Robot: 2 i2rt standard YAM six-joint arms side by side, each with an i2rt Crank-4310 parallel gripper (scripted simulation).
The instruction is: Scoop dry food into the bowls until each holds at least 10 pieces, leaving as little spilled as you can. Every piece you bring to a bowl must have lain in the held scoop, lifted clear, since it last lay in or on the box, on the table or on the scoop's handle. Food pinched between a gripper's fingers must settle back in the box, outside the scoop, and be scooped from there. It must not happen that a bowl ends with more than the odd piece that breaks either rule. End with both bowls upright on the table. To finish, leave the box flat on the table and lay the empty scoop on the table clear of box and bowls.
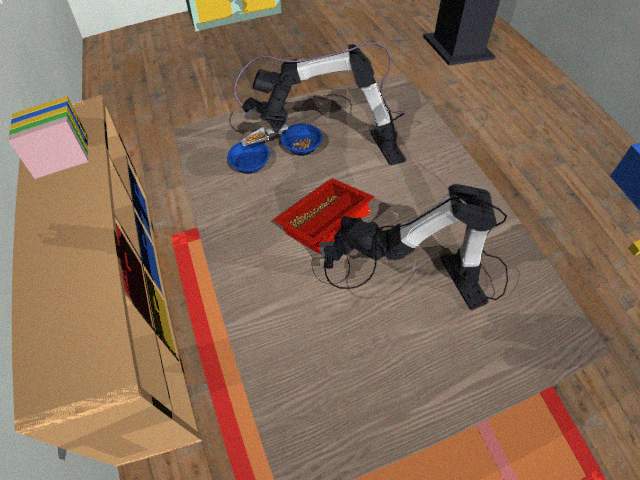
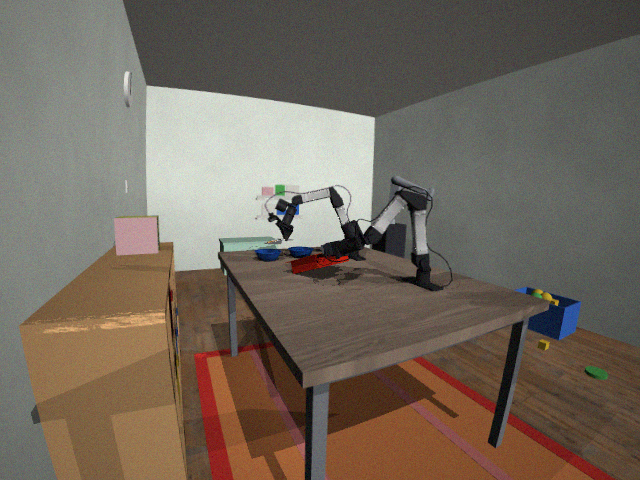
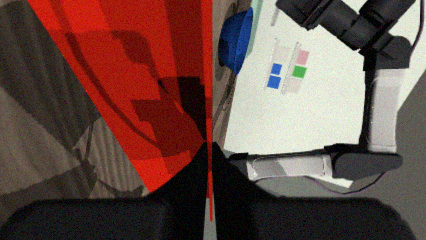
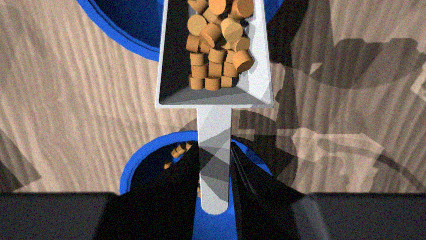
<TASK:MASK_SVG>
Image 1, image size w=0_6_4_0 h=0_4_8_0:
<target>red box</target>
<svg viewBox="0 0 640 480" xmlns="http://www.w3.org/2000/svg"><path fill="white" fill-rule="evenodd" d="M372 195L331 178L273 221L283 226L287 235L319 253L321 252L321 242L335 241L334 235L341 228L343 216L364 218L370 213L368 202L373 199ZM340 197L298 229L289 224L290 220L294 221L296 219L296 216L303 216L304 213L311 215L309 211L313 212L314 208L317 211L321 203L327 202L327 197L331 198L333 195Z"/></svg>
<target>blue bowl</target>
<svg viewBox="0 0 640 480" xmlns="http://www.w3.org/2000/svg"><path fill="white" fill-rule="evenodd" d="M289 126L287 130L283 131L281 142L292 153L299 155L309 154L322 142L321 131L313 125L300 123ZM293 143L299 144L299 139L302 139L302 141L304 139L311 140L309 148L305 150L301 146L296 146L296 144L293 146Z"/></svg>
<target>blue bowl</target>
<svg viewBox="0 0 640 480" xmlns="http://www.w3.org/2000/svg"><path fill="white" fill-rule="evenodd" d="M229 150L227 156L229 164L243 173L253 173L260 170L270 157L269 148L262 142L246 146L239 142Z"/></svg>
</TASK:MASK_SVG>
